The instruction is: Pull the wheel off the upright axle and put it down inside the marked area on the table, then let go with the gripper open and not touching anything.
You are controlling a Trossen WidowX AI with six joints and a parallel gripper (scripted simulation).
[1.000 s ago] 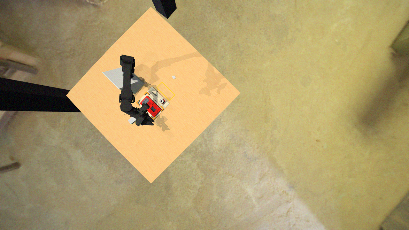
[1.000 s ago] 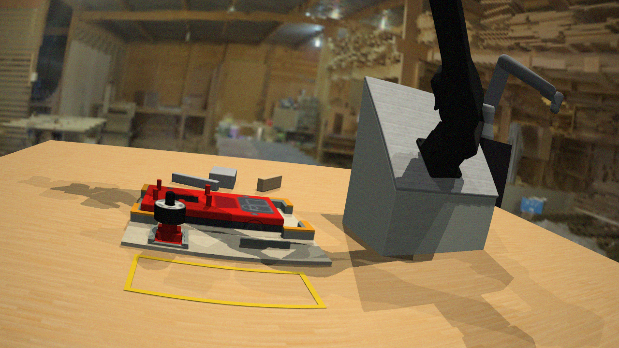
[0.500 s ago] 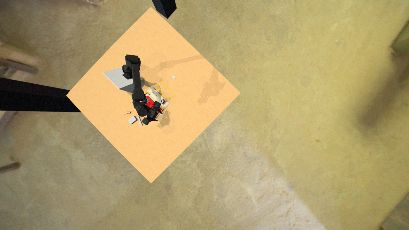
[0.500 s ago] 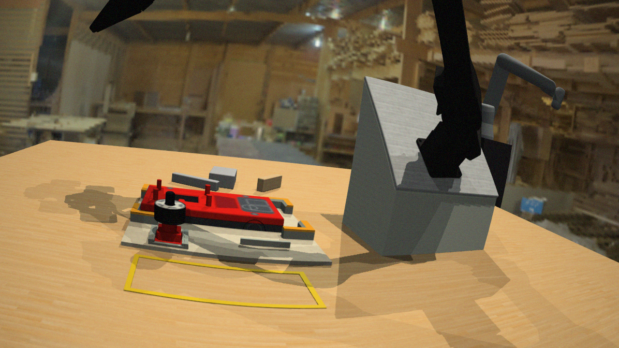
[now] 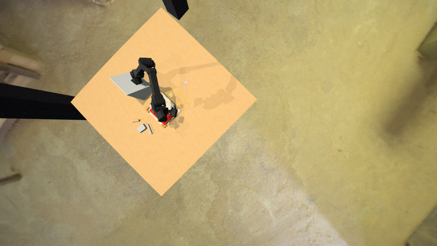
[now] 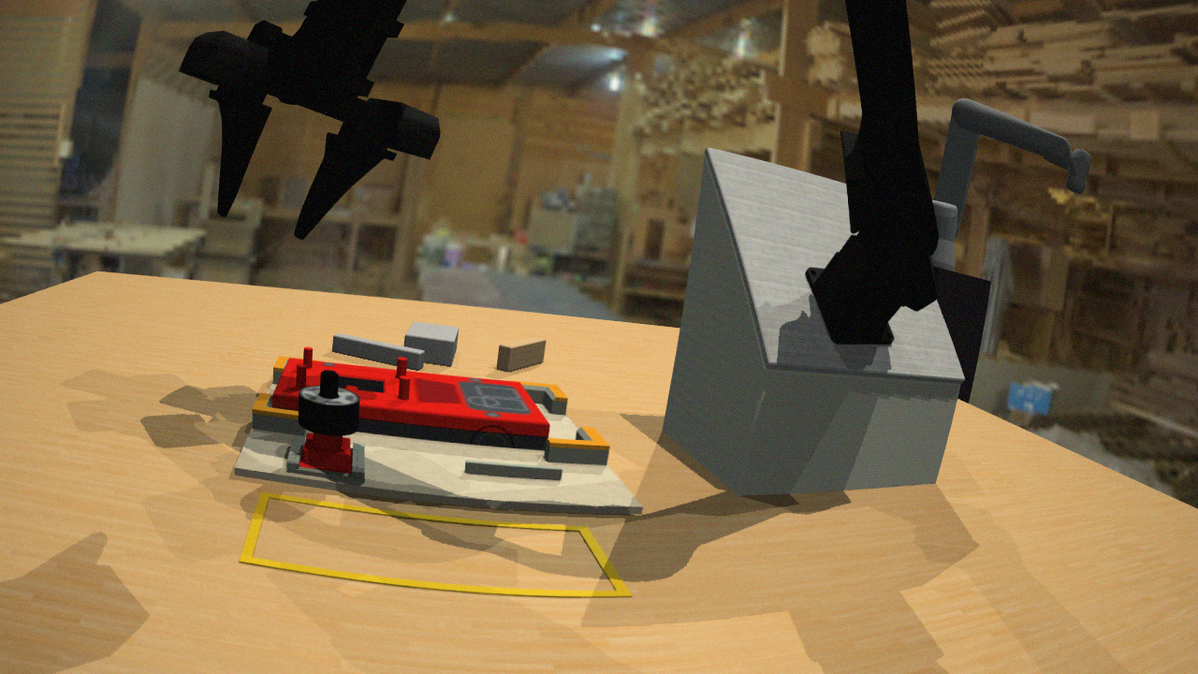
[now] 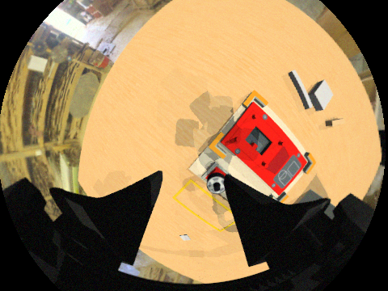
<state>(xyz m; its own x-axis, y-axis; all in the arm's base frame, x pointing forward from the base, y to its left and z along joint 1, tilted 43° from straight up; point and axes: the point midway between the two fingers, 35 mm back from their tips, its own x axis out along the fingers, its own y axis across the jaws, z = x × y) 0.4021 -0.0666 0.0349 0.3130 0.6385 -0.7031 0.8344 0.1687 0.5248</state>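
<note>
Now: gripper tip 10 cm above the black wheel, 6 cm past it and 3 cm to the right of it.
</note>
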